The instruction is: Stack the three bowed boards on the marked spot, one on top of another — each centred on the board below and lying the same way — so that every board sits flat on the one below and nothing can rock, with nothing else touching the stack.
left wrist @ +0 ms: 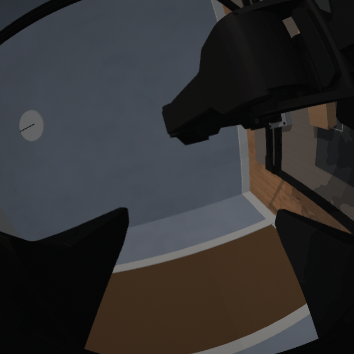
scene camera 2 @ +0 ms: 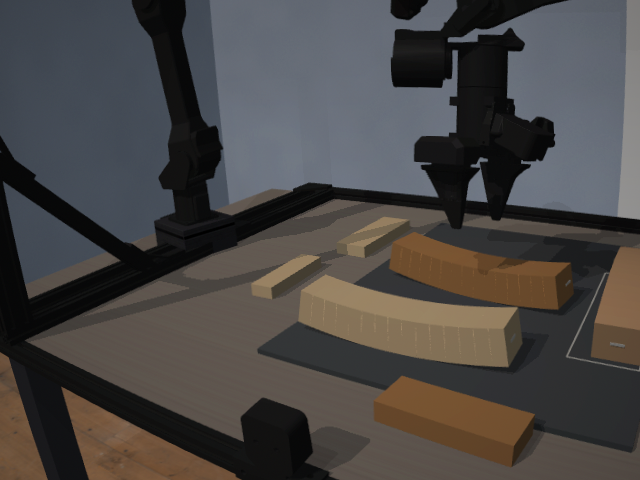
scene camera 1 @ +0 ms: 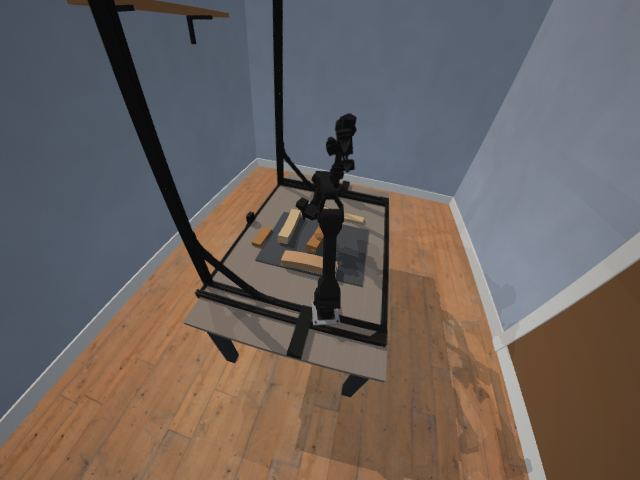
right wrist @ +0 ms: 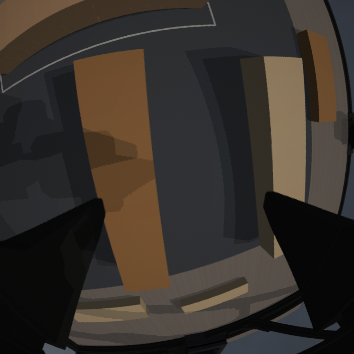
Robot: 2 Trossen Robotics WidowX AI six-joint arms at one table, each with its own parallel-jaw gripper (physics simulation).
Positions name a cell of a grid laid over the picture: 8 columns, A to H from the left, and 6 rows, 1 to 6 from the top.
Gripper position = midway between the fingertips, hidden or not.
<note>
The left gripper (scene camera 1: E3) is open, holding nothing. The right gripper (scene camera 2: F3) is open, holding nothing. Also in view: a brown bowed board (scene camera 2: G4). A flat brown block (scene camera 2: G6) rests on the table. Further things: a pale bowed board (scene camera 2: G5) and a tan bowed board (scene camera 2: H5).
The brown bowed board shows as well in the right wrist view (right wrist: C2). The flat brown block also shows in the right wrist view (right wrist: H1). The pale bowed board shows as well in the right wrist view (right wrist: G2). The left wrist view does not show the flat brown block: it is out of frame.
</note>
